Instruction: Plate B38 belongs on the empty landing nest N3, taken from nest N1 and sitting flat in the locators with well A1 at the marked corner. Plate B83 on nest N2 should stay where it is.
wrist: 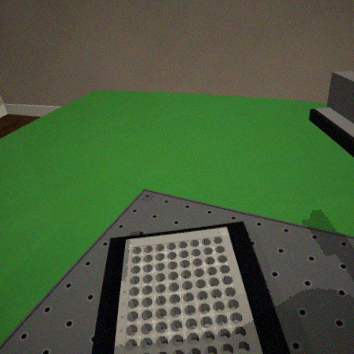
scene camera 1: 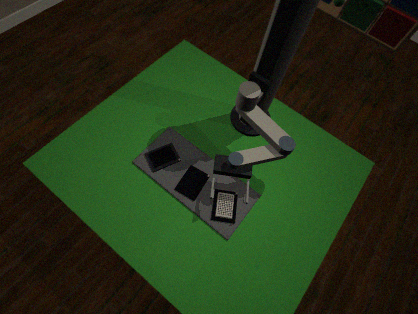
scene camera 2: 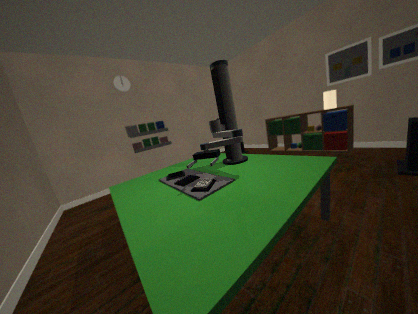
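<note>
A white plate with rows of wells (scene camera 1: 225, 205) (scene camera 2: 204, 184) (wrist: 182, 290) lies in a black nest (wrist: 258, 295) at one end of the grey board (scene camera 1: 228, 233) (scene camera 2: 200, 197) (wrist: 165, 215). A middle nest position (scene camera 1: 192, 183) (scene camera 2: 186, 180) looks all black. A black nest (scene camera 1: 163, 157) (scene camera 2: 175, 175) at the other end has a dark inside. I cannot read labels, tell dark plates from bare nests, or make out the A1 mark. My gripper (scene camera 1: 229, 199) (scene camera 2: 202, 165) is open and empty, its fingers wide apart above the board near the white plate.
The board lies on a green table top (scene camera 1: 100, 175) (scene camera 2: 200, 235) (wrist: 175, 140). The arm's dark column (scene camera 1: 282, 45) (scene camera 2: 225, 100) rises behind the board. A grey block with a black ledge (wrist: 342, 107) shows at the right of the wrist view. Shelves stand beyond the table.
</note>
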